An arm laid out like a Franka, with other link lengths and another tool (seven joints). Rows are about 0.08 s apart.
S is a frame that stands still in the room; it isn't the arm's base.
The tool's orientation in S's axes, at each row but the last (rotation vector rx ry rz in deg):
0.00 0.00 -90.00
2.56 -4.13 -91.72
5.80 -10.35 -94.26
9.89 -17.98 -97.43
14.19 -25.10 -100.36
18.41 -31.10 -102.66
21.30 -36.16 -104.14
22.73 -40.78 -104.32
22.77 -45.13 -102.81
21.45 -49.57 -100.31
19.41 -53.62 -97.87
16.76 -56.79 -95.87
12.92 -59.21 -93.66
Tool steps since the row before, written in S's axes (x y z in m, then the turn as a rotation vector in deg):
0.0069 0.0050 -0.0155 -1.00 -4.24 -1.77
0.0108 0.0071 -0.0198 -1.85 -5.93 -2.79
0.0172 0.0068 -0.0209 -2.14 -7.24 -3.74
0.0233 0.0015 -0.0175 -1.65 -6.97 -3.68
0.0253 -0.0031 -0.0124 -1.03 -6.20 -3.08
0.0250 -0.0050 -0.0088 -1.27 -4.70 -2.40
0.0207 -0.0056 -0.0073 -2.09 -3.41 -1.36
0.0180 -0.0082 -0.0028 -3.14 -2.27 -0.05
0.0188 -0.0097 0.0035 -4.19 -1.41 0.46
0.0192 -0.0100 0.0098 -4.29 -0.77 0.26
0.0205 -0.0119 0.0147 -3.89 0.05 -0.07
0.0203 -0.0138 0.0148 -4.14 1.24 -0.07
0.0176 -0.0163 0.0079 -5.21 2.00 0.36
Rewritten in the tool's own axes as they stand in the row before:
-0.0050 0.0069 -0.0155 4.24 -1.00 -1.77
-0.0078 0.0091 -0.0204 5.94 -1.87 -2.76
-0.0091 0.0126 -0.0232 7.23 -2.23 -3.71
-0.0062 0.0165 -0.0233 6.89 -1.78 -3.77
-0.0036 0.0179 -0.0217 6.04 -1.11 -3.35
-0.0029 0.0172 -0.0205 4.72 -1.28 -2.36
-0.0019 0.0131 -0.0184 3.83 -1.61 -0.77
0.0011 0.0133 -0.0149 3.23 -1.80 1.16
0.0026 0.0175 -0.0120 2.86 -2.37 2.44
0.0040 0.0216 -0.0091 2.28 -2.67 2.60
0.0069 0.0256 -0.0086 1.32 -2.70 2.47
0.0093 0.0251 -0.0102 0.35 -2.91 3.17
0.0108 0.0176 -0.0145 0.22 -3.34 4.48

